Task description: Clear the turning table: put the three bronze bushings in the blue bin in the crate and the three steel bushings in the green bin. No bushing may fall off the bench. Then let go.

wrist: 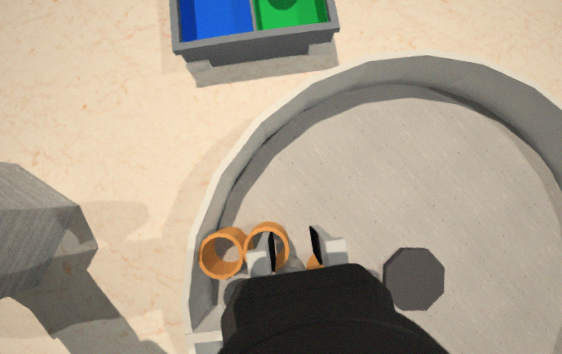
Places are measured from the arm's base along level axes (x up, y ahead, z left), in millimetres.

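Pixels of known places: gripper, fingertip midpoint: (pixel 292 241).
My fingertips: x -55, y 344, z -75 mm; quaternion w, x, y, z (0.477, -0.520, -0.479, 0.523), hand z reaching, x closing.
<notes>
For each thing: its top centre in the pictures, then the offset to it from my fingertips. "spot": a spot on its surface instead.
- turning table's rim, surface spot: (pixel 204 222) spot: dz +32, dx +0, dy -68 mm
- second bronze bushing, top centre: (pixel 266 250) dz -2, dx -1, dy -23 mm
- third bronze bushing, top centre: (pixel 334 283) dz -42, dx -1, dy +26 mm
- grey steel bushing, top centre: (pixel 288 290) dz -39, dx -1, dy -13 mm
- grey round shape, top centre: (pixel 242 297) dz -36, dx -1, dy -51 mm
- blue bin, surface spot: (pixel 216 19) spot: dz +284, dx -86, dy -32 mm
- grey crate, surface spot: (pixel 257 46) spot: dz +216, dx -63, dy +12 mm
- dark octagonal disc, top centre: (pixel 415 280) dz -72, dx -31, dy +108 mm
A bronze bushing (pixel 207 254) stands inside the turning table's rim (pixel 204 222), touching or nearly touching a second bronze bushing (pixel 266 226) on its right. Part of a third bronze bushing (pixel 313 262) shows by the right finger. A grey steel bushing (pixel 295 263) shows partly between the fingers, and another grey round shape (pixel 233 289) shows below the first bronze one, mostly hidden by the gripper body. My gripper (pixel 292 241) is open and empty; its left finger overlaps the second bronze bushing in view. The blue bin (pixel 216 19) shows bare floor; the green bin (pixel 292 19) holds a dark round thing, probably a steel bushing.
The grey crate (pixel 257 46) stands at the top, beyond the turning table's rim, and is cut off by the view's edge. A dark octagonal disc (pixel 414 278) is at the table's middle, right of the gripper. A large grey block-like part (pixel 37 225) is at the left edge.
</notes>
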